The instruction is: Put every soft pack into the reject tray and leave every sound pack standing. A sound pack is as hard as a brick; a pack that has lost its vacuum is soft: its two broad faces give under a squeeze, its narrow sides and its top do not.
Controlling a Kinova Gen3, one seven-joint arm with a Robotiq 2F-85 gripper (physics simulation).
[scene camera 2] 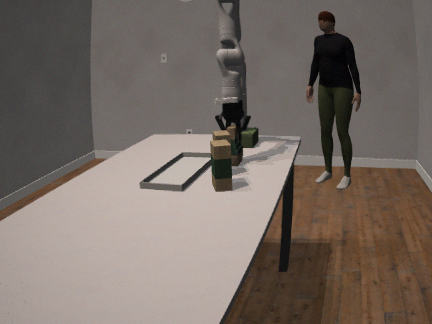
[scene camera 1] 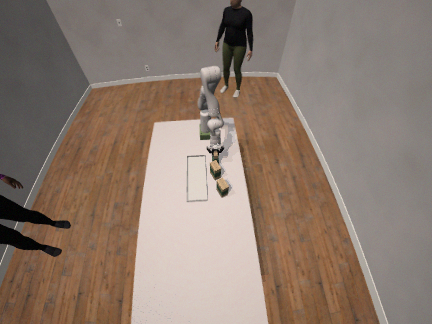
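Pixels of known places: gripper, fingertip midpoint: [scene camera 2: 233,142]; arm's base, origin of the base link: [scene camera 1: 205,129].
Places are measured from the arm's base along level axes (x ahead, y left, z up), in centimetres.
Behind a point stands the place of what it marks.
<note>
The farthest pack [scene camera 1: 215,156] @(z 6.4, x 35.9, y -1.0 cm) [scene camera 2: 233,145] @(z 1.3, x 36.1, y 0.2 cm), tan and dark green, stands upright at the robot's end of the row. My gripper [scene camera 1: 215,152] @(z 1.5, x 31.6, y 0.1 cm) [scene camera 2: 233,136] @(z 1.5, x 31.6, y 0.1 cm) points down over it and is shut on its upper part, a finger on either side. The pack looks narrow between the fingers; its lower part is partly hidden in scene camera 2. A middle pack [scene camera 1: 215,170] @(z 7.1, x 48.2, y -4.3 cm) [scene camera 2: 221,134] @(z 7.5, x 46.5, y -3.0 cm) stands upright, mostly hidden in scene camera 2 by the nearest pack [scene camera 1: 223,187] @(z 7.2, x 62.5, y -2.7 cm) [scene camera 2: 221,167] @(z 1.0, x 63.5, y -2.0 cm), also upright. The reject tray [scene camera 1: 187,178] @(z -6.2, x 41.7, y -25.0 cm) [scene camera 2: 161,187] @(z -5.6, x 62.1, y -21.2 cm), shallow and grey-rimmed, lies left of the row, with no pack inside.
A green box [scene camera 1: 204,135] @(z -0.8, x 6.4, y -2.8 cm) [scene camera 2: 249,137] @(z -1.8, x 8.1, y 5.6 cm) sits by the robot's base at the far end of the white table [scene camera 1: 200,250] @(z -6.5, x 96.0, y -27.3 cm) [scene camera 2: 125,240] @(z -6.5, x 100.2, y -22.5 cm). The two other packs stand in front of the gripped one, near the table's right side. A person [scene camera 1: 237,30] [scene camera 2: 336,65] stands beyond the table.
</note>
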